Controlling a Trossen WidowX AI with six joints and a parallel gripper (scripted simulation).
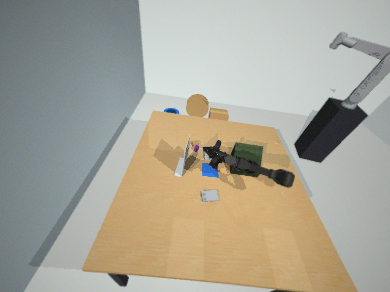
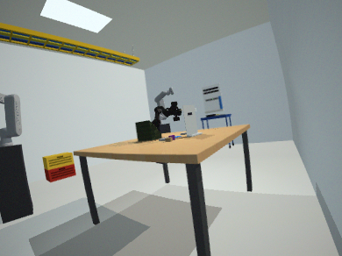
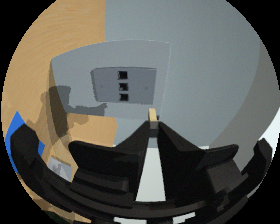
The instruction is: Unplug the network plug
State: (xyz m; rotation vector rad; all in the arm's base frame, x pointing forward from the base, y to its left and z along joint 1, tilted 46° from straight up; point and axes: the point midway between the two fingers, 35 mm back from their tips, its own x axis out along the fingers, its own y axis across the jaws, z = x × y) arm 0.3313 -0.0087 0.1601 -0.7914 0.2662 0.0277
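Right now the marked blue square is 90 mm behind my gripper tip, 40 mm to the right of it and 240 mm below it. Round my gripper tip: upright grey panel 110 mm ahead, 120 mm below.
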